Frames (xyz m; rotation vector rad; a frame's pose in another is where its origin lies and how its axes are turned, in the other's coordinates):
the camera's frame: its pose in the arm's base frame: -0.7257 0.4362 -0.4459 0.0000 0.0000 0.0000
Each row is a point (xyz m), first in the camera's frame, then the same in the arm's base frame.
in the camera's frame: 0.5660 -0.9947 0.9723
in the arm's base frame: -0.1597 -0.5585 0.5264
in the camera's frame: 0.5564 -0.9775 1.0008
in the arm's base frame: -0.1693 -0.5413 0.5549
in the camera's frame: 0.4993 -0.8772 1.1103
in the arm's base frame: -0.2264 -0.4410 0.6644
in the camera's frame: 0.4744 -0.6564 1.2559
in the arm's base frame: -0.2513 -0.2202 0.8100
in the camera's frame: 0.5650 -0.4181 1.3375
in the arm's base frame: -0.1607 0.0181 0.8916
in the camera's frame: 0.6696 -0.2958 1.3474
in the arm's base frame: -0.0561 0.1404 0.9015
